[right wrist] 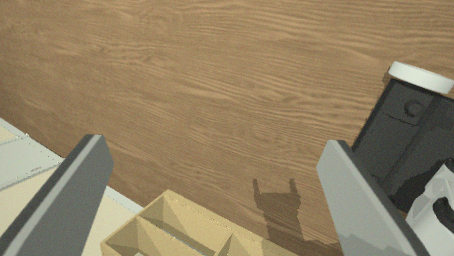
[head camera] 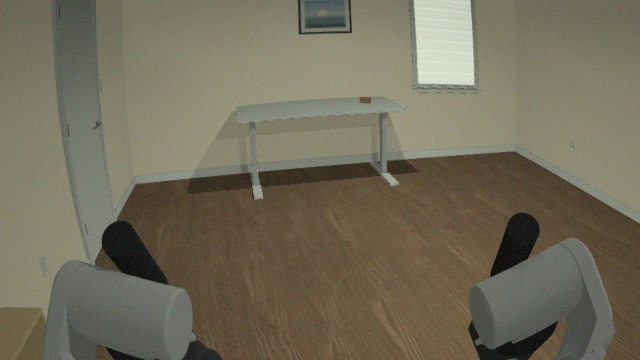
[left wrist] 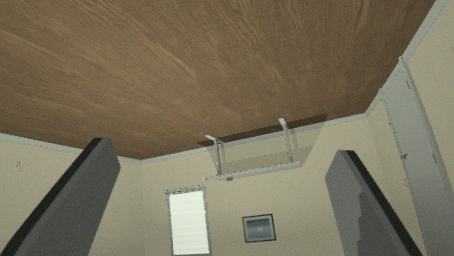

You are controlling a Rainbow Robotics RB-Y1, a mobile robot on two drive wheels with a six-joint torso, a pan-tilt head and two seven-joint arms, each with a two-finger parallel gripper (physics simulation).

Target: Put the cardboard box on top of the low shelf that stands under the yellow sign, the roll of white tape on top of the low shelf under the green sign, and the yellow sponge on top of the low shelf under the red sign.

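Frame: origin at the robot's base, x back, y right, z up, level; metres.
Seen in the pictures: left gripper, between the fingertips: (left wrist: 223, 159); right gripper, between the fingertips: (right wrist: 217, 152).
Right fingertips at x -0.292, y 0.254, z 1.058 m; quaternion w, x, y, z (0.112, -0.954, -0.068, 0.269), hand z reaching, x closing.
A point is followed by its place in that frame.
A small brown block (head camera: 365, 100) {x -4.205, y 0.680, z 0.749 m} (left wrist: 229, 178) {x -4.206, y 0.681, z 0.739 m}, perhaps the cardboard box, lies near one end of the white table (head camera: 310, 107) {x -4.076, y 0.156, z 0.721 m} by the far wall; it is too small to tell surely. A low wooden shelf (head camera: 19, 332) {x -0.879, y -1.071, z 0.611 m} (right wrist: 260, 245) {x -0.240, y -0.958, z 0.070 m} shows partly at the lower left in the head view and at the bottom of the right wrist view. My left gripper (left wrist: 223, 159) {x -0.301, y -0.160, z 1.077 m} is open and empty, far from the table. My right gripper (right wrist: 217, 152) {x -0.292, y 0.254, z 1.058 m} is open and empty above the floor near the shelf. The white tape, yellow sponge and coloured signs do not show.
A grey door (head camera: 82, 125) {x -2.845, y -1.622, z 0.991 m} (left wrist: 420, 150) {x -2.759, y -1.612, z 0.913 m} stands at the left in the head view. A window (head camera: 445, 42) {x -4.751, y 1.729, z 1.354 m} and a framed picture (head camera: 325, 15) {x -4.577, y 0.361, z 1.630 m} are on the far wall. My dark base (right wrist: 395, 135) {x 0.011, y 0.057, z 0.191 m} shows at the right of the right wrist view.
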